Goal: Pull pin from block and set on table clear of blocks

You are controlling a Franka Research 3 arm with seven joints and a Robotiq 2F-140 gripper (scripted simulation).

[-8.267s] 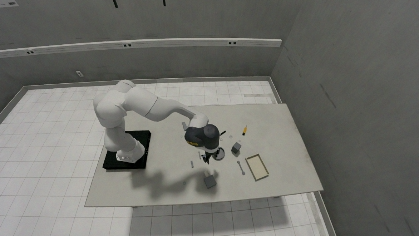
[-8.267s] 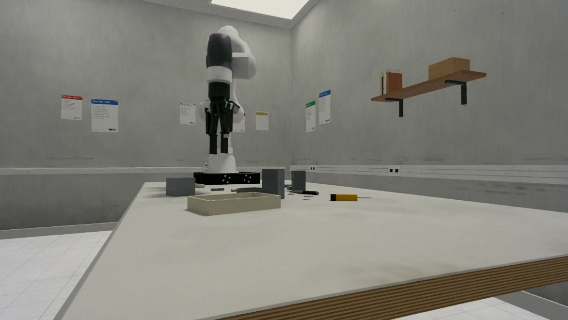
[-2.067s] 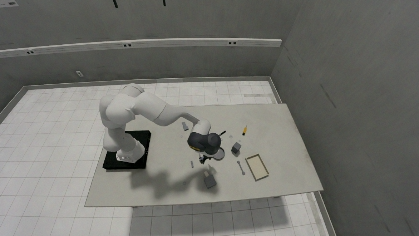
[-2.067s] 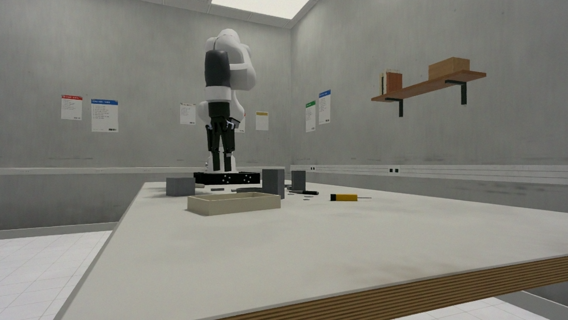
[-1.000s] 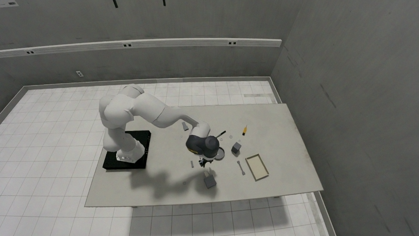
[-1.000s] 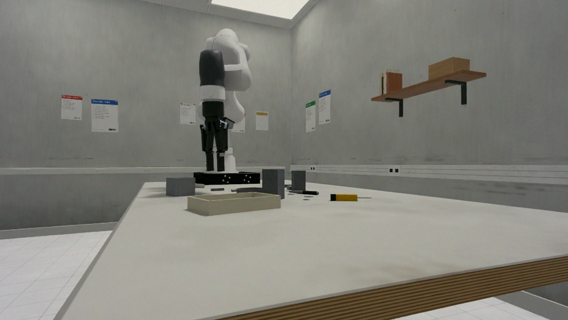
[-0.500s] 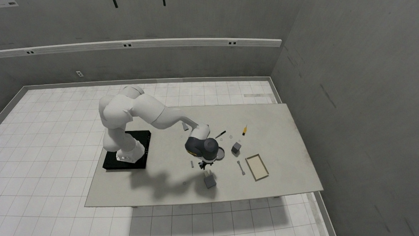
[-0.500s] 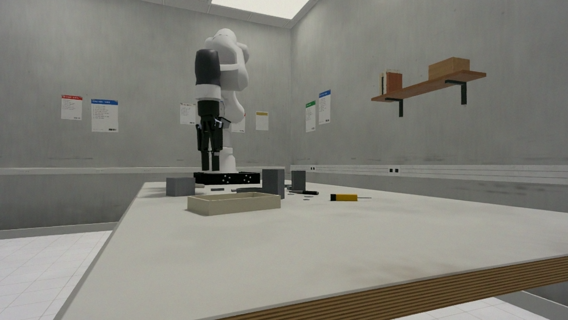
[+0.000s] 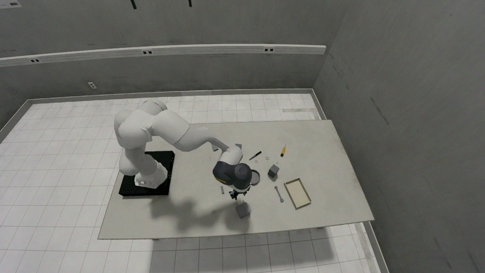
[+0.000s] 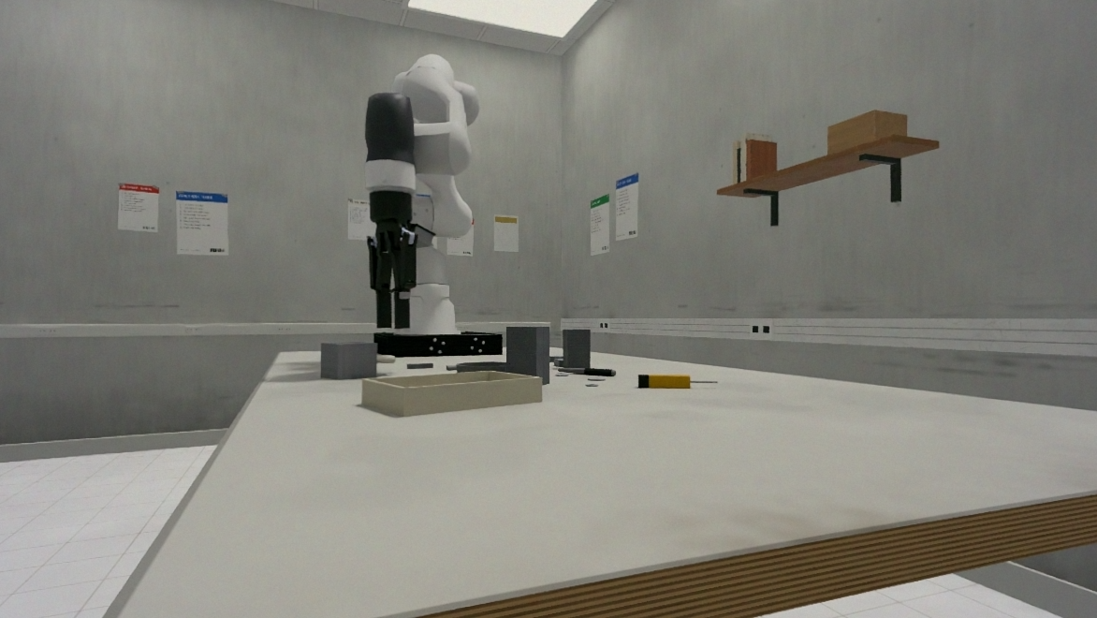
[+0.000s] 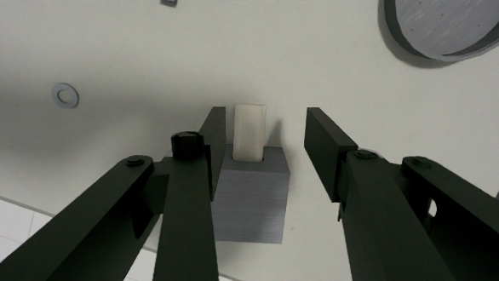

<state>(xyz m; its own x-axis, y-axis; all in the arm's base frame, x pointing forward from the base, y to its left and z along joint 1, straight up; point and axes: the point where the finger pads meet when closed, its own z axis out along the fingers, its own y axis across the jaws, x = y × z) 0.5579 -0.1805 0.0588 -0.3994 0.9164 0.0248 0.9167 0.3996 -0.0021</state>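
My hand is 110 mm past the flat grey bar, 110 mm above it and 70 mm to the right of it. Round my hand: wrench (280 mm ahead, 110 mm below, 20 mm to the left); short rod (140 mm to the left, 110 mm below, 50 mm behind); round dish (150 mm to the left, 100 mm below, 100 mm ahead).
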